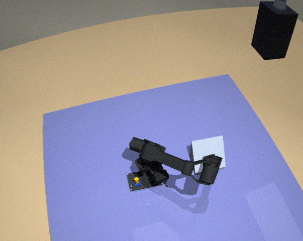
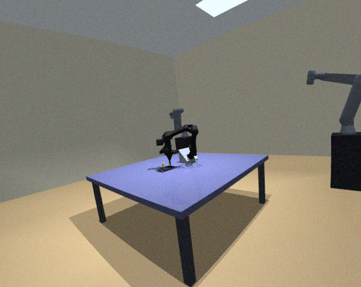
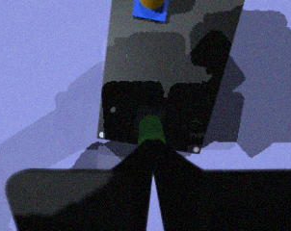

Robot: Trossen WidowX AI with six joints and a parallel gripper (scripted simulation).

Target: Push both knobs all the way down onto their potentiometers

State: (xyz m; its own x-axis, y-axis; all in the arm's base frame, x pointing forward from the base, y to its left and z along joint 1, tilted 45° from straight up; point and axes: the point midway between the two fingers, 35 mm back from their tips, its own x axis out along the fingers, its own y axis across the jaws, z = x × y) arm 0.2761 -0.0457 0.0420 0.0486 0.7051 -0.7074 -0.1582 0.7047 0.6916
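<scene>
My gripper tip is 20 mm above the green knob. Round my gripper tip: orange knob: 90 mm ahead, 10 mm to the left, 10 mm below.
</scene>
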